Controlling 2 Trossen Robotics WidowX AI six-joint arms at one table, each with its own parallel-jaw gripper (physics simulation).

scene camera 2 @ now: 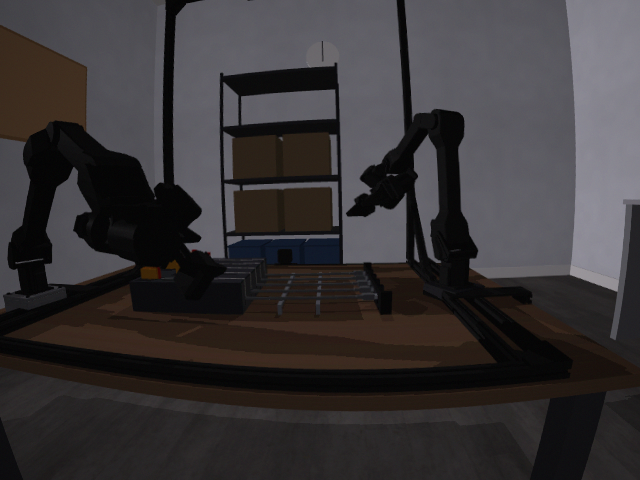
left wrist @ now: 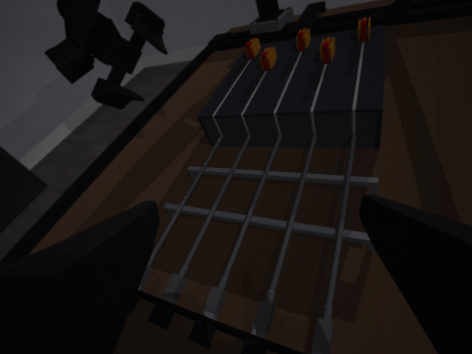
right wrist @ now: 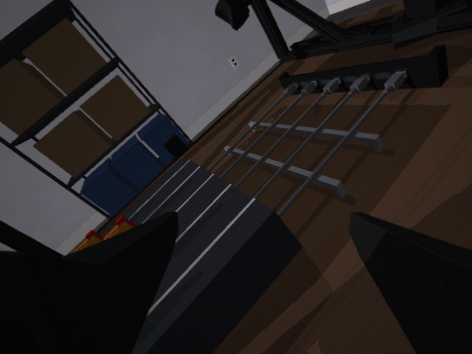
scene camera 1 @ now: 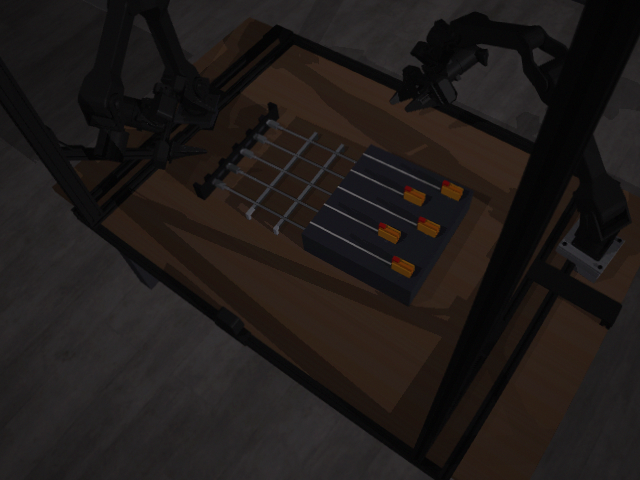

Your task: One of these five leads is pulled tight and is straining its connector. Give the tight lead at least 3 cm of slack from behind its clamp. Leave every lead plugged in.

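Note:
Five grey leads run from connectors at a black strip, over two rails, onto a dark block. Each ends at an orange clamp with a red tip, such as the nearest clamp. All leads look straight; I cannot tell which is tight. The slack behind the clamps is too small to tell. My left gripper is open and empty, above the connector end. My right gripper is open and empty, beyond the block's far side in scene camera 1.
Two low grey rails cross under the leads between strip and block. A black frame borders the wooden table, with upright posts at its sides. A shelf rack with boxes stands behind the table in scene camera 2.

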